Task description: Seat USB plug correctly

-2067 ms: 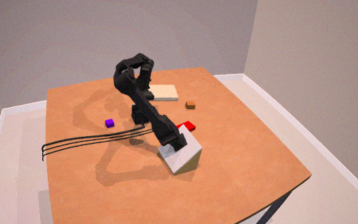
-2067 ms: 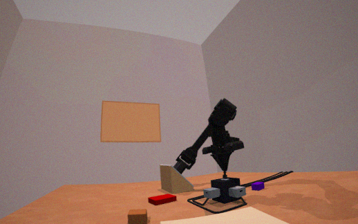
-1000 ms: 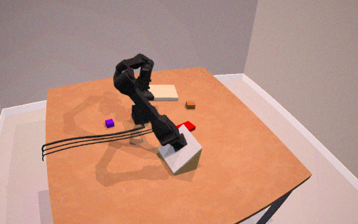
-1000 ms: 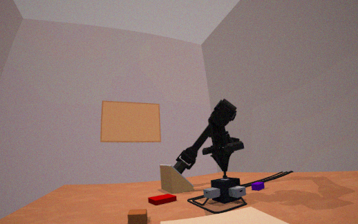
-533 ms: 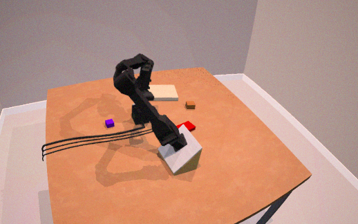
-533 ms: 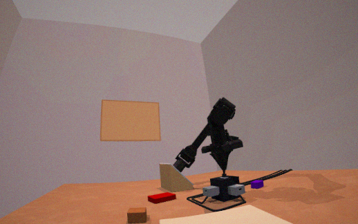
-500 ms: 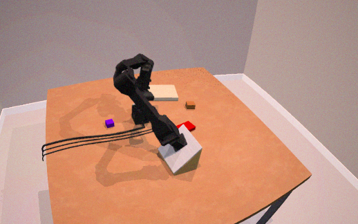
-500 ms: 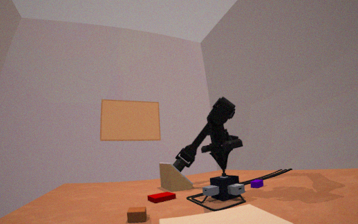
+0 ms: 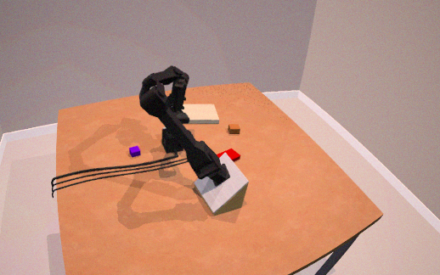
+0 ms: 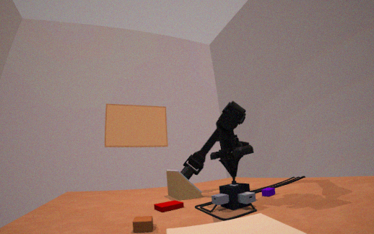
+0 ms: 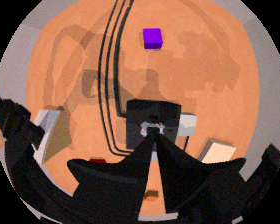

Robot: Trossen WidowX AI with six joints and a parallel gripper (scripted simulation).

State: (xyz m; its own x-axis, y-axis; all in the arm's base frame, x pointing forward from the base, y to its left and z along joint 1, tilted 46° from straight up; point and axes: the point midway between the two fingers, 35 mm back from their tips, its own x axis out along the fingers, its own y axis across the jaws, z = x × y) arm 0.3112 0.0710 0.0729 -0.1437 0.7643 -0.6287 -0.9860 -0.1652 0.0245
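Right now the USB plug is 20 mm below my gripper tip. The rest, counted from my gripper tip: USB socket 30 mm below; then red block 220 mm to the right, 120 mm behind, 90 mm below; then purple cube 170 mm to the left, 90 mm below, 20 mm behind.
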